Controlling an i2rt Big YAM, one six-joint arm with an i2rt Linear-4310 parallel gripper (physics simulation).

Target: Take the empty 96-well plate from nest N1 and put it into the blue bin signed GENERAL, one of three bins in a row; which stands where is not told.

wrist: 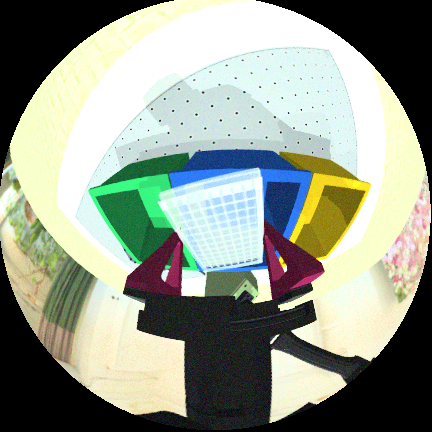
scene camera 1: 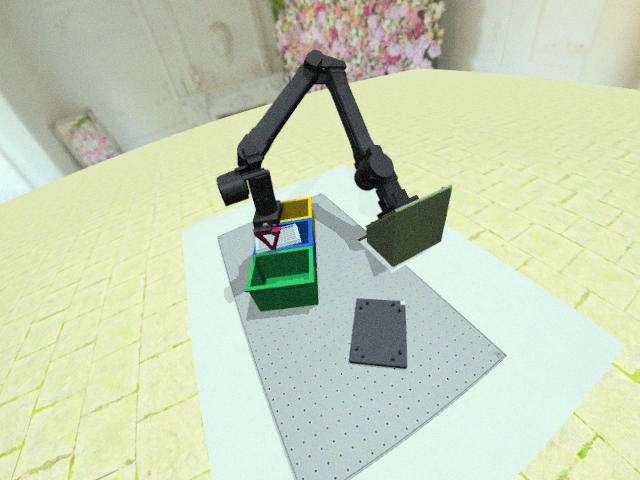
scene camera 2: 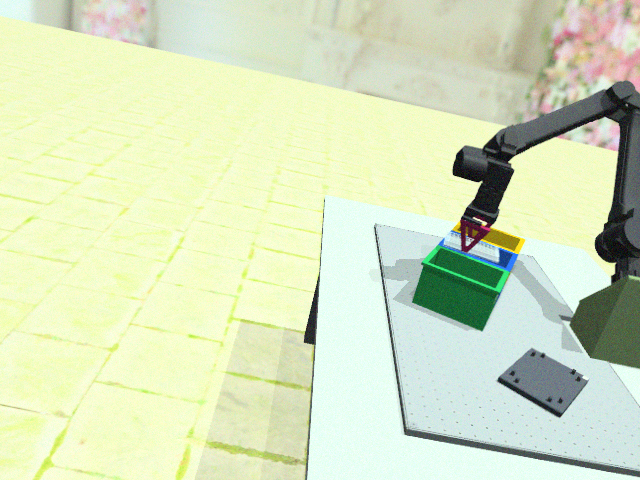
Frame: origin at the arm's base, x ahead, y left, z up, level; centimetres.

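Seen in the pictures: gripper, fingertip midpoint: [wrist: 221, 227] [scene camera 1: 274, 239] [scene camera 2: 467, 246]; arm's base at its link origin: [scene camera 1: 398, 210] [scene camera 2: 632, 297].
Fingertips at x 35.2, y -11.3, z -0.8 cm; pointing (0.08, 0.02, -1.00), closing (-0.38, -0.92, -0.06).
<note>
Offsets run from my fingertips to a thing's top centre. "spot": to the spot under its first point. Level surfaces: height alone.
The clear-white 96-well plate @[dy +0.2, dx -0.9, dz +1.5 cm] [scene camera 1: 290, 235] [scene camera 2: 485, 252] [wrist: 220, 215] is held between the magenta fingers of my gripper [scene camera 1: 269, 238] [scene camera 2: 469, 241] [wrist: 221, 227], which is shut on it. The plate is at the mouth of the blue bin [scene camera 1: 307, 231] [scene camera 2: 510, 261] [wrist: 240, 161], turned a little against the bin's sides. In the wrist view one plate corner overlaps the rim on the green bin's side. Whether the plate touches the rim I cannot tell. The dark nest @[dy +34.1, dx -11.4, dz -8.3 cm] [scene camera 1: 379, 333] [scene camera 2: 542, 381] holds no plate. No bin sign is readable.
The green bin @[spot: dy +16.4, dx +4.1, dz -6.0 cm] [scene camera 1: 286, 298] [scene camera 2: 454, 304] [wrist: 117, 215] and the yellow bin @[spot: dy -16.6, dx -13.2, dz -4.2 cm] [scene camera 1: 297, 209] [scene camera 2: 509, 240] [wrist: 345, 212] stand directly on either side of the blue one, on the perforated board @[dz -10.5 cm] [scene camera 1: 330, 413] [scene camera 2: 439, 403] [wrist: 300, 80]. An olive panel [scene camera 1: 418, 227] [scene camera 2: 615, 325] stands by the arm's base.
</note>
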